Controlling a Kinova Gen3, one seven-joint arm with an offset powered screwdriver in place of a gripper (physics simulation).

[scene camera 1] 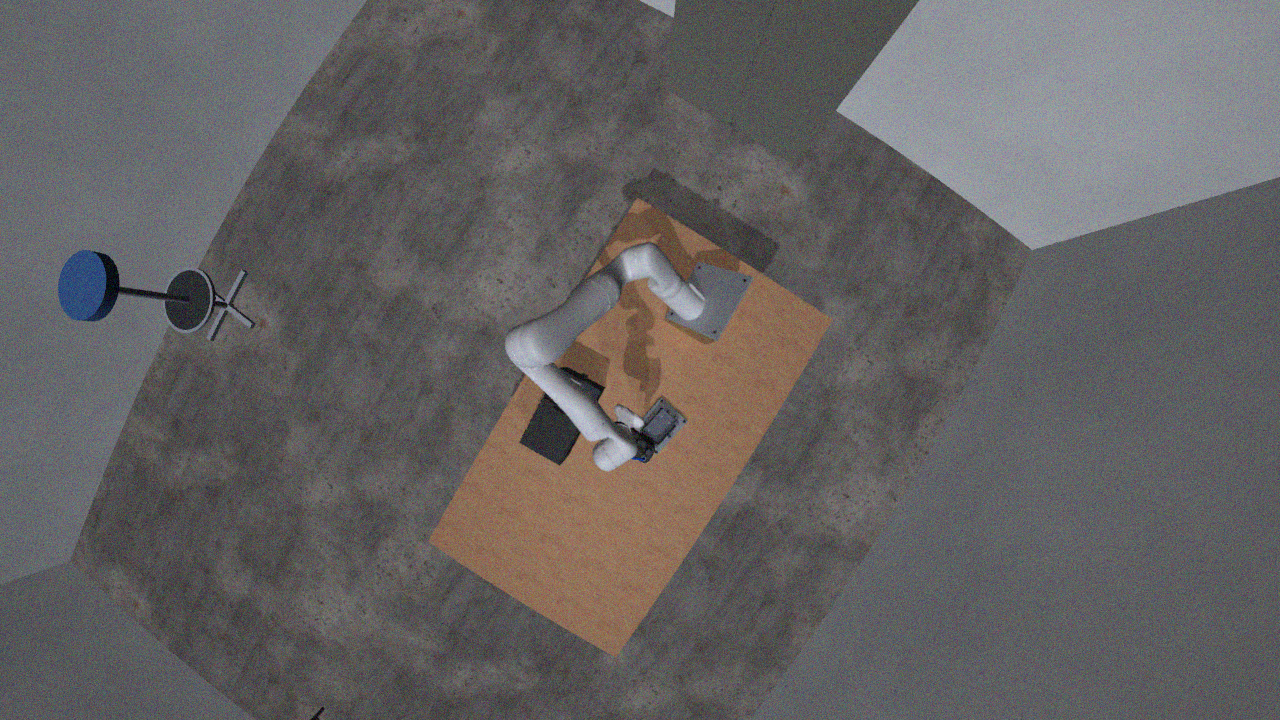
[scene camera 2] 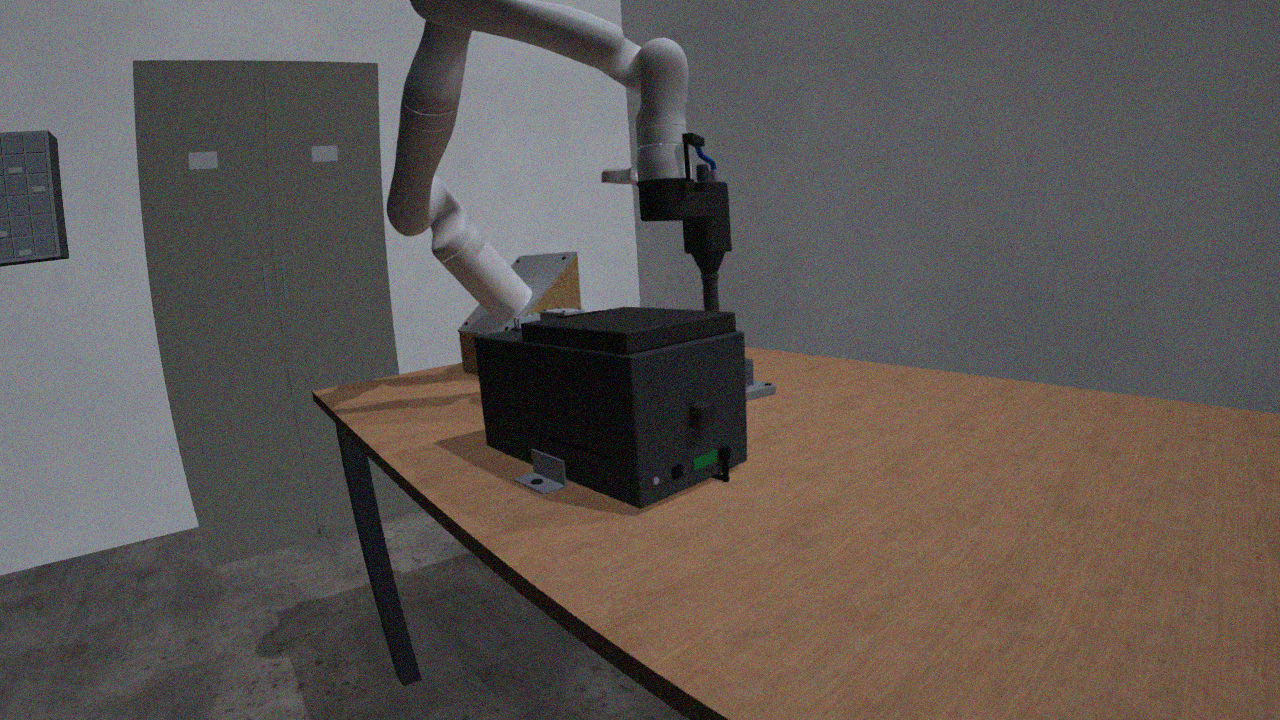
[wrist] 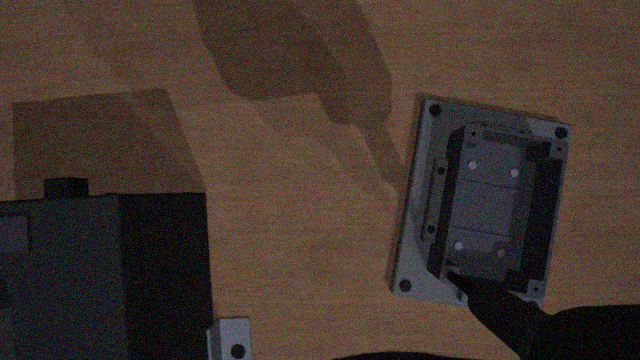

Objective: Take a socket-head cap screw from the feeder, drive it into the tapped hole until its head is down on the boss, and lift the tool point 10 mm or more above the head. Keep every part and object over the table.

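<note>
The screwdriver points down, its tip over the near left corner of the grey open housing in the wrist view. The feeder hides the tip in scene camera 2. I cannot tell whether a screw is on the tip, or how far the tip is from the corner boss beneath it. The dark tool nose covers that boss and its hole. The other housing corners show small dark holes. The housing stands on a grey base plate. The black feeder box stands beside it.
A small metal bracket is by the feeder's side. The arm's base is on a tilted grey plate at the far end of the wooden table. A blue stool is off the table.
</note>
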